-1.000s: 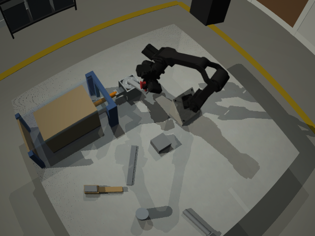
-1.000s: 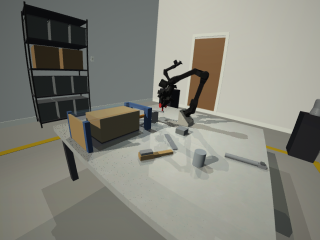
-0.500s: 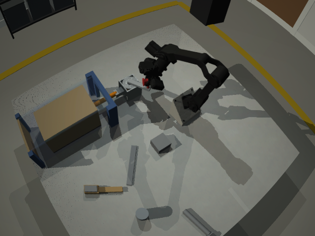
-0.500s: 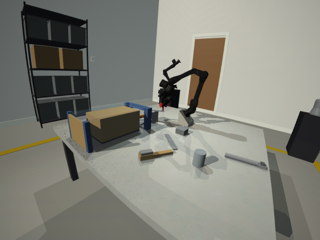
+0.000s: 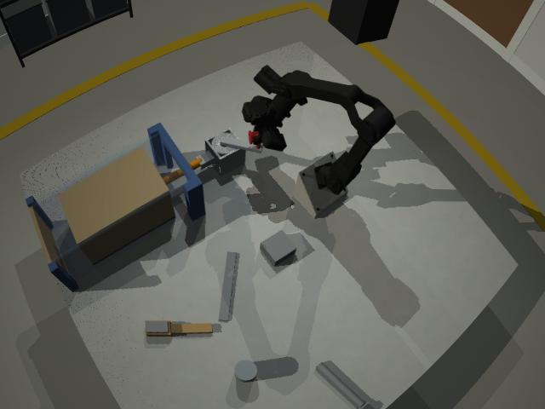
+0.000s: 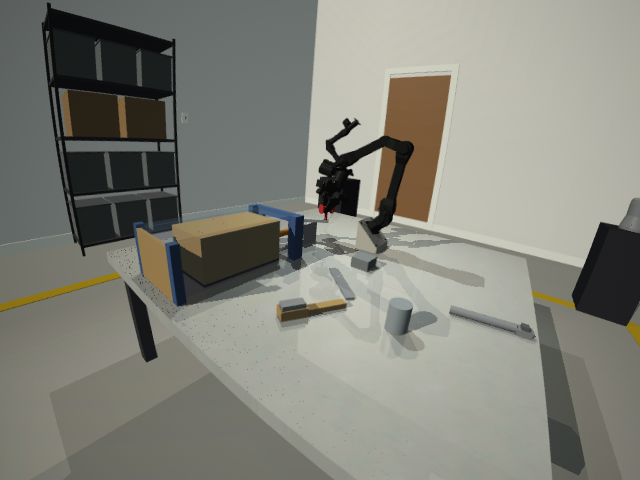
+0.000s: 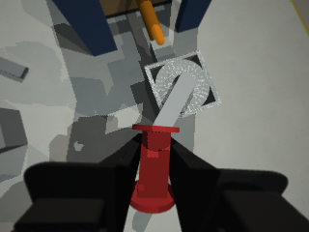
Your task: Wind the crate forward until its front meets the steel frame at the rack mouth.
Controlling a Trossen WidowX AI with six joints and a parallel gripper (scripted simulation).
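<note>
My gripper tip is now 3 cm above the winch handle, 2 cm to the left of it and 1 cm short of it. Also, from my gripper tip: red knob: 1 cm behind; grey winch: 10 cm below, 7 cm to the right, 4 cm ahead; blue frame: 22 cm ahead, 5 cm to the right, 3 cm below.
</note>
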